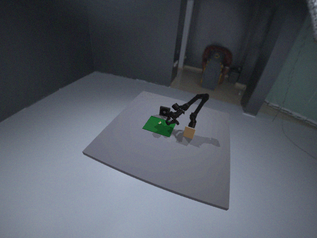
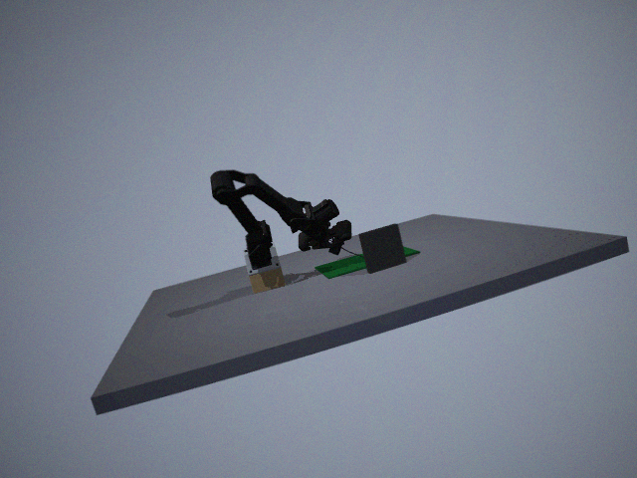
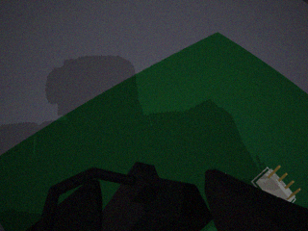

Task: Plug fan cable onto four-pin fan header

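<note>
The fan plug is 1 cm behind my gripper tip, 1 cm to the right of it and 1 cm below it. Also, from my gripper tip: green board 7 cm ahead, 1 cm to the right, 9 cm below; then dark square fan 10 cm ahead, 20 cm to the right, 1 cm below.
</note>
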